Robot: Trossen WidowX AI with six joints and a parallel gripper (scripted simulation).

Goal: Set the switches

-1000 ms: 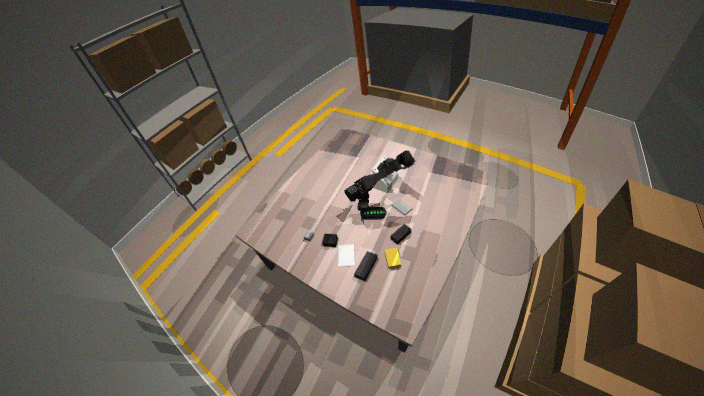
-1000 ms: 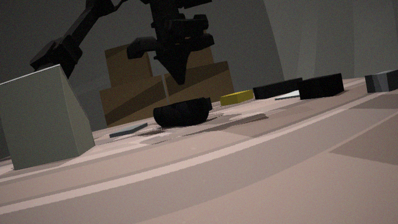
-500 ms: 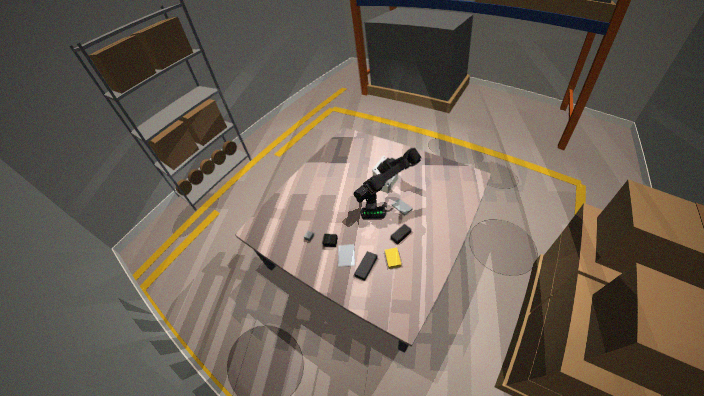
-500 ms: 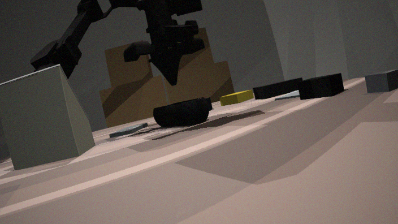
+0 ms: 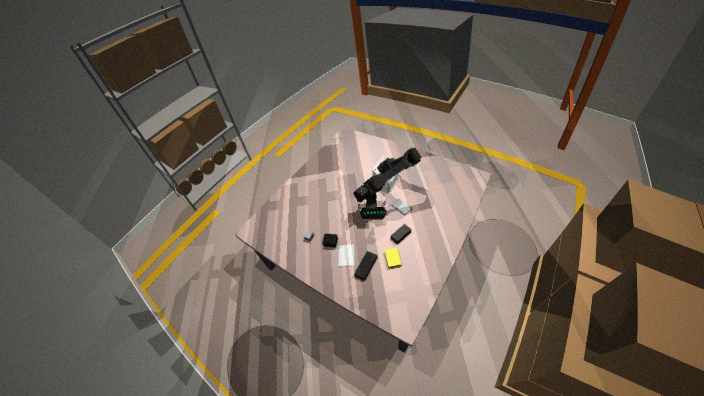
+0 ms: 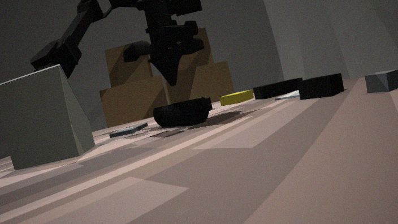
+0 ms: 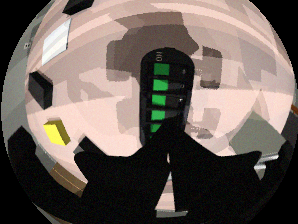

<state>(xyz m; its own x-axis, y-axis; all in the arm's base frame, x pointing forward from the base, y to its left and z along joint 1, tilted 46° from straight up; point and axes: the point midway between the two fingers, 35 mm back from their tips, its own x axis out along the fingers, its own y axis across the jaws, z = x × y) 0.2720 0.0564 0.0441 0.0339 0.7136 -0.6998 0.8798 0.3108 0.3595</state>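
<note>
My gripper tip is 140 mm past the flat grey plate, 130 mm to the right of it and 80 mm above it. From my gripper tip the other things lie so: white plate: 320 mm ahead, 80 mm below; small black block: 280 mm ahead, 130 mm to the right, 70 mm below; yellow block: 250 mm to the left, 220 mm ahead, 70 mm below.
</note>
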